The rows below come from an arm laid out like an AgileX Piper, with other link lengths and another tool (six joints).
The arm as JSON. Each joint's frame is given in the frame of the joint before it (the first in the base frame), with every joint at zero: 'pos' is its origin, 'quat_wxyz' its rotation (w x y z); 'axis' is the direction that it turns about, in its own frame. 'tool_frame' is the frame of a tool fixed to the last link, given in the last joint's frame.
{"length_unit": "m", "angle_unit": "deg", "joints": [
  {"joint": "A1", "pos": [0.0, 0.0, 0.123], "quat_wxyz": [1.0, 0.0, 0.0, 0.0], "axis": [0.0, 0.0, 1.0]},
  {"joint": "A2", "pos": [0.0, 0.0, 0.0], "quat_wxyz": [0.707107, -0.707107, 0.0, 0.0], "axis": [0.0, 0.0, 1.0]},
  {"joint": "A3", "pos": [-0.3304, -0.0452, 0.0], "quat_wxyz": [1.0, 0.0, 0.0, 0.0], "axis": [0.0, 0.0, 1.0]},
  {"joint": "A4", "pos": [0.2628, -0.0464, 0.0], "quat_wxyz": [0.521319, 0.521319, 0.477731, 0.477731], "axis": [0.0, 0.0, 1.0]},
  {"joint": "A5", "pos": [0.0, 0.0, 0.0], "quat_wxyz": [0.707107, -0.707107, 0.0, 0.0], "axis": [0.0, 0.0, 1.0]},
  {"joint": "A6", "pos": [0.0, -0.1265, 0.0], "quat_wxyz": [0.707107, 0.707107, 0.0, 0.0], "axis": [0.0, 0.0, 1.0]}
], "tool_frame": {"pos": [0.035, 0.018, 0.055], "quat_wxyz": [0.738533, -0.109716, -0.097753, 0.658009]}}
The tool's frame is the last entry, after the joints.
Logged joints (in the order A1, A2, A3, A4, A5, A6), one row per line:
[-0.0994, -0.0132, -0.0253, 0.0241, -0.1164, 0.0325]
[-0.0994, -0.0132, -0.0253, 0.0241, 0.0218, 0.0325]
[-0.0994, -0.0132, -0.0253, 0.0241, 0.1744, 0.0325]
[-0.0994, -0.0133, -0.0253, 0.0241, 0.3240, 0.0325]
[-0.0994, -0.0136, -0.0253, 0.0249, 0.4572, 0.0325]
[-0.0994, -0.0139, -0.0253, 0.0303, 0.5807, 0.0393]
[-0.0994, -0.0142, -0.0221, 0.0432, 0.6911, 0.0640]
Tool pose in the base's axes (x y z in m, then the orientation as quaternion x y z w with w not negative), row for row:
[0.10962, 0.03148, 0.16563, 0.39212, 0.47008, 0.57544, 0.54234]
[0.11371, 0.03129, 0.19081, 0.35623, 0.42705, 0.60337, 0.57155]
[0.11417, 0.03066, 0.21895, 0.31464, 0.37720, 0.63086, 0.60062]
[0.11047, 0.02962, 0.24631, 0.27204, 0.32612, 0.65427, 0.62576]
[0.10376, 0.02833, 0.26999, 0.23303, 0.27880, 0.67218, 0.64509]
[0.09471, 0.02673, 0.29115, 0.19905, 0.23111, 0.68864, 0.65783]
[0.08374, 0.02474, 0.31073, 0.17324, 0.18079, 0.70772, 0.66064]
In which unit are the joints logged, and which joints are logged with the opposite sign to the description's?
The joints are logged in radians. Opposite sign: A1, A3, A5.
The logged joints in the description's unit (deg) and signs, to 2 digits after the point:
[5.70, -0.76, 1.45, 1.38, 6.67, 1.86]
[5.70, -0.76, 1.45, 1.38, -1.25, 1.86]
[5.70, -0.76, 1.45, 1.38, -9.99, 1.86]
[5.70, -0.76, 1.45, 1.38, -18.56, 1.86]
[5.70, -0.78, 1.45, 1.43, -26.20, 1.86]
[5.70, -0.80, 1.45, 1.74, -33.27, 2.25]
[5.70, -0.81, 1.27, 2.48, -39.60, 3.67]

